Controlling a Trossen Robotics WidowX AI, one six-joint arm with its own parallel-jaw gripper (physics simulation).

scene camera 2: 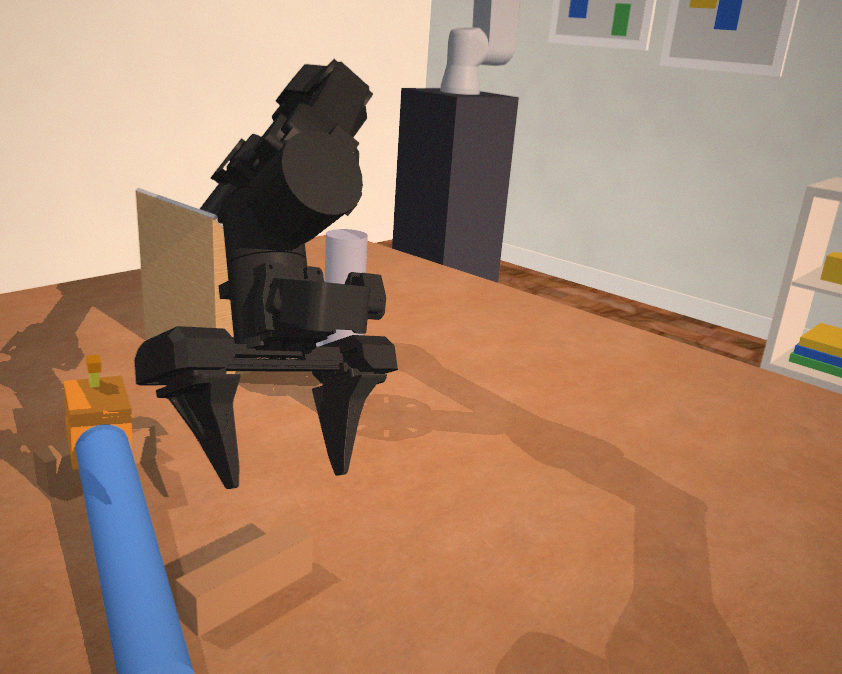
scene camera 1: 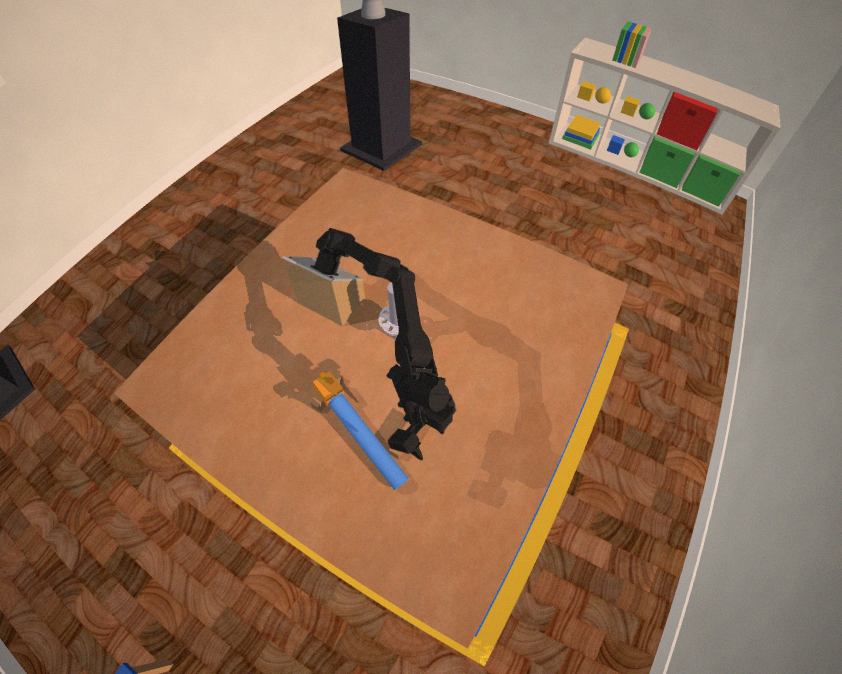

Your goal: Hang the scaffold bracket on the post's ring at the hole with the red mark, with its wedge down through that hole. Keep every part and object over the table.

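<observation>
The bracket's blue tube [scene camera 1: 368,441] [scene camera 2: 129,555] lies on the table, joined to an orange head [scene camera 1: 327,386] [scene camera 2: 98,407]. A small green and orange wedge [scene camera 2: 94,371] stands up from the head. The light grey post [scene camera 1: 391,298] [scene camera 2: 346,254] stands near the arm's base. Its ring [scene camera 1: 386,321] shows partly in scene camera 1 and is mostly behind the arm in scene camera 2. The red mark cannot be made out. My gripper [scene camera 1: 426,444] [scene camera 2: 286,479] is open and empty, fingers down, above the table to the right of the tube.
A table-coloured block [scene camera 2: 245,583] lies beside the tube. The wooden arm mount [scene camera 1: 323,291] [scene camera 2: 179,267] stands behind it, beside the post. The table [scene camera 1: 491,260] [scene camera 2: 561,421] has yellow strips [scene camera 1: 561,477] along two edges.
</observation>
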